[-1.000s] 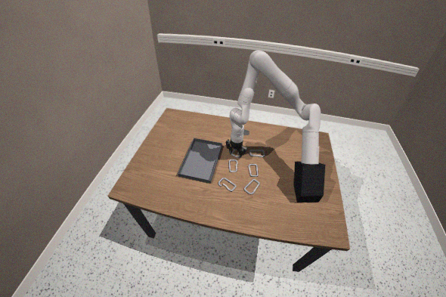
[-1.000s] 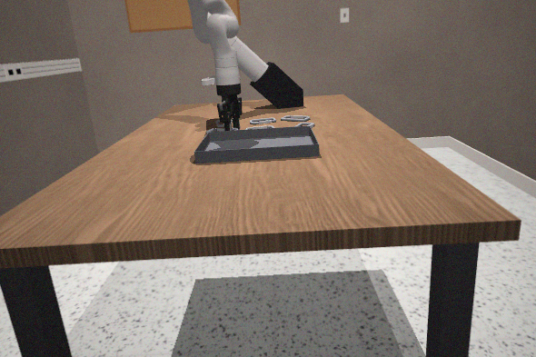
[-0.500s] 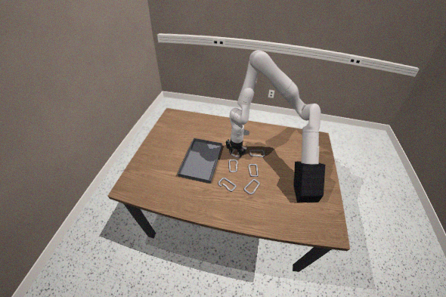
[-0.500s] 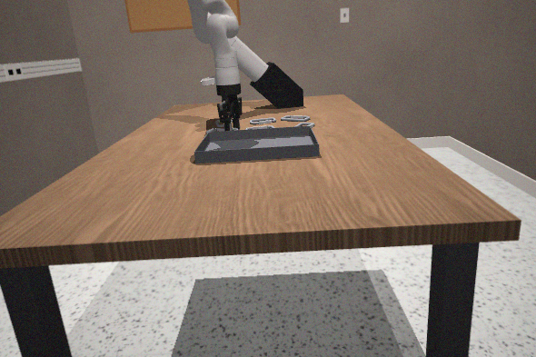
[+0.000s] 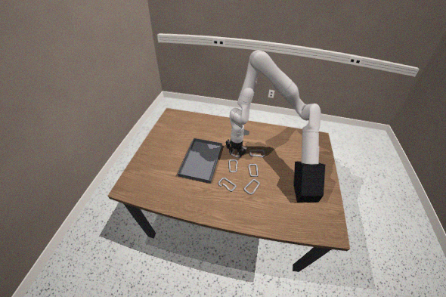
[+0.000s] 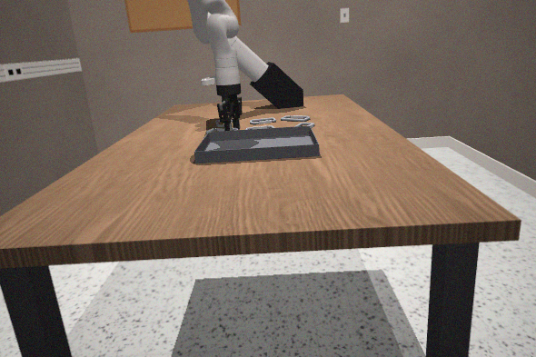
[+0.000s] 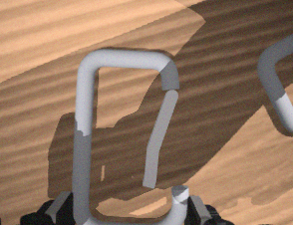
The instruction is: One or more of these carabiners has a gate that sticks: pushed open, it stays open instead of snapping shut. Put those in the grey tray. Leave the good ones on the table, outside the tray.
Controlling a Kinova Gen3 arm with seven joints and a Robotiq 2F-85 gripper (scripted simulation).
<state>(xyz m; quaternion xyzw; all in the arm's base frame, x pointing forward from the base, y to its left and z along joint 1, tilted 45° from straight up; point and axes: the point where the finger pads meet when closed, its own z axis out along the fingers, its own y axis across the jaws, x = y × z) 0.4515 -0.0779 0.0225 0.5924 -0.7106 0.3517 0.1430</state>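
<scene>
Right now the grey tray is 20 cm ahead of my hand, 10 cm to the left of it and 1 cm below it. Round my hand: carabiner gate: 20 cm to the left, 17 cm behind, 1 cm below.
</scene>
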